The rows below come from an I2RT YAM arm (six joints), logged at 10 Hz.
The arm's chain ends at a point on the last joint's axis. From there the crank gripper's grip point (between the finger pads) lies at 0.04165 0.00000 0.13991 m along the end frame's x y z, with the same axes.
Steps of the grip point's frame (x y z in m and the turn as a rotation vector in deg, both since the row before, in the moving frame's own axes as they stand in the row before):
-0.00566 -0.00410 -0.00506 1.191 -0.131 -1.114
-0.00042 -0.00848 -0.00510 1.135 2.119 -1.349
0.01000 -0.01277 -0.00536 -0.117 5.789 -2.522
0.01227 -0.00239 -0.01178 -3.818 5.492 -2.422
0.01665 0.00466 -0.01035 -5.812 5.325 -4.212
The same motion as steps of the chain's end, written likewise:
-0.00530 -0.00038 -0.00512 1.191 -0.131 -1.114
-0.00552 -0.00468 -0.00343 1.135 2.119 -1.349
-0.00386 -0.01091 -0.00045 -0.117 5.789 -2.522
-0.00107 -0.00952 -0.00690 -3.818 5.492 -2.422
0.00347 -0.00575 -0.00533 -5.812 5.325 -4.212

